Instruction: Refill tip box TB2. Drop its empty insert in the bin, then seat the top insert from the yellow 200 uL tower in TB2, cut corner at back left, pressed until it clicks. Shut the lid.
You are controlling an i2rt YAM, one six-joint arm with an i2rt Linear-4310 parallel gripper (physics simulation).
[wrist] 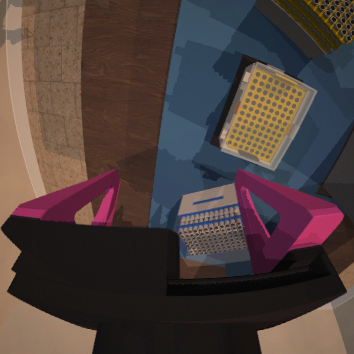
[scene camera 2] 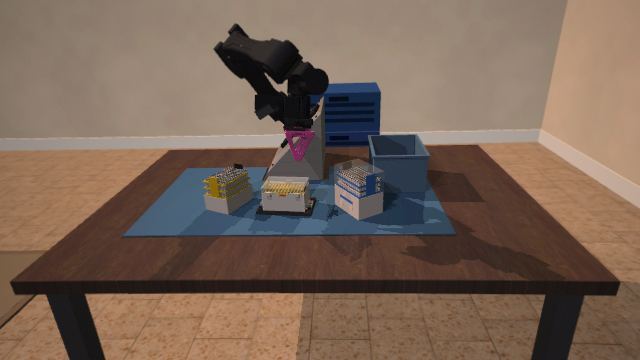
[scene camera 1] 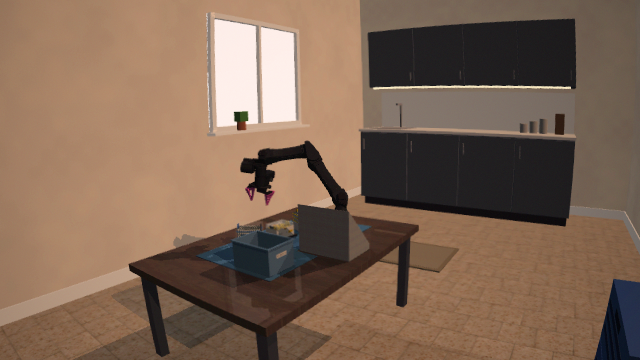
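My gripper (scene camera 1: 259, 202) (scene camera 2: 298, 157) (wrist: 176, 175) is open and empty, high above the mat. In the wrist view, tip box TB2 (scene camera 1: 281, 228) (scene camera 2: 285, 202) (wrist: 265, 117) lies ahead and right of the fingers. A yellow insert (scene camera 2: 285, 188) (wrist: 267, 112) with rows of grey holes sits in it, with no tips seen. Clear plastic shows around the insert; I cannot tell whether the lid is shut. The yellow tower (scene camera 2: 228, 192) (wrist: 332, 22) holds stacked tip inserts, left of the box in scene camera 2. The blue-grey bin (scene camera 1: 252, 257) (scene camera 2: 400, 172) stands back right there.
A blue-striped tower (scene camera 2: 359, 200) (wrist: 212, 230) under a clear cover stands right of the box in scene camera 2, low beside the right finger in the wrist view. A black base (wrist: 230, 102) holds the box. The arm's grey stand (scene camera 1: 325, 235) rises behind the blue mat (scene camera 2: 165, 215).
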